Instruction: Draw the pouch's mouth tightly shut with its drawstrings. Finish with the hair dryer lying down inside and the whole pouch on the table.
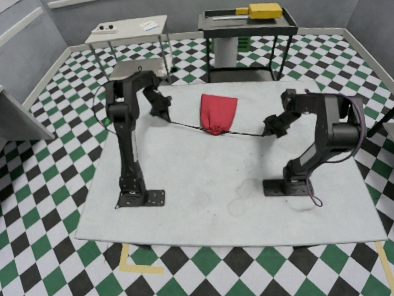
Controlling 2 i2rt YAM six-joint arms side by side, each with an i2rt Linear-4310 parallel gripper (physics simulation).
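Observation:
A red pouch (219,111) lies on the table (200,215), its gathered, bunched mouth towards the front of the table. A dark drawstring (186,125) runs out straight from the left of the mouth, and another drawstring (246,133) from the right. My left gripper (169,120) is shut on the left string's end, left of the pouch. My right gripper (265,134) is shut on the right string's end, right of the pouch. Both strings look taut. The hair dryer does not show; the pouch's inside is hidden.
The left arm's base (142,198) and the right arm's base (288,188) stand near the table's front. Behind the table are a light side table (127,31) and a dark cart (207,33) bearing a yellow object (265,11).

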